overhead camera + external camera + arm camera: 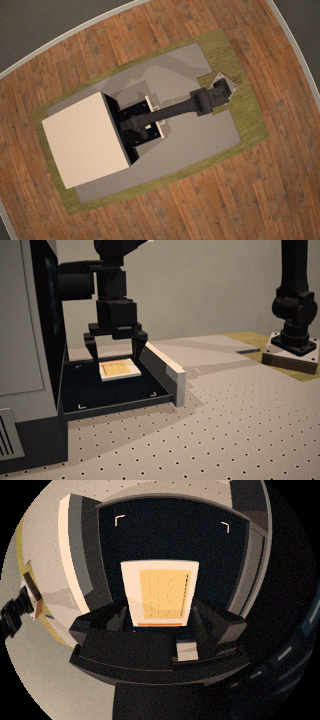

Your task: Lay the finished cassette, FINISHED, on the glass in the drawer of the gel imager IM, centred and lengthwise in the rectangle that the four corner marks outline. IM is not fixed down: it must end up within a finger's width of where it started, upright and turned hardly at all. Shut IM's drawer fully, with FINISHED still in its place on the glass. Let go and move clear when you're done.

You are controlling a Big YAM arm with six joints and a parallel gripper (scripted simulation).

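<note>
The cassette lies 1 cm to the right of my hand and 1 cm below it. From my hand the other things lie so: imager drawer: 3 cm ahead, 2 cm below.
</note>
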